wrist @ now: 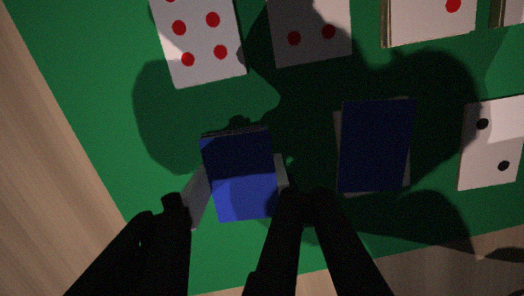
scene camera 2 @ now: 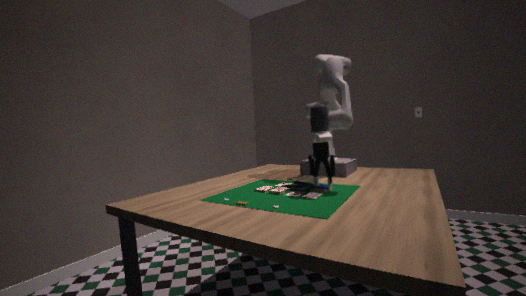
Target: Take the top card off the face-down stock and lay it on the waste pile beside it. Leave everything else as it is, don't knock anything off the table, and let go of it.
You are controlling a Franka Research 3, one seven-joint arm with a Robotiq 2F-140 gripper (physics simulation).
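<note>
A blue-backed pile of face-down cards, the stock (wrist: 242,160) (scene camera 2: 323,187), lies between the fingertips. Thin layered edges show along its far side. My gripper (wrist: 242,171) (scene camera 2: 323,184) points down, low over the mat, and is shut on the pile's two long sides, one pale pad against each. I cannot tell how many cards are between the pads or how high they are held. To the right in the wrist view, a second pile (wrist: 377,145) has a dark blue-backed card on top, with pale cards showing askew beneath. Shadow covers much of it.
The green mat (scene camera 2: 340,197) (wrist: 105,105) lies on the wooden table (scene camera 2: 390,220). Face-up cards with red dots (wrist: 200,45) (wrist: 310,42) (wrist: 432,22) lie along the top of the wrist view. A black-dotted card (wrist: 490,150) lies at the right. Small pieces (scene camera 2: 242,203) (scene camera 2: 276,206) lie near the mat's front.
</note>
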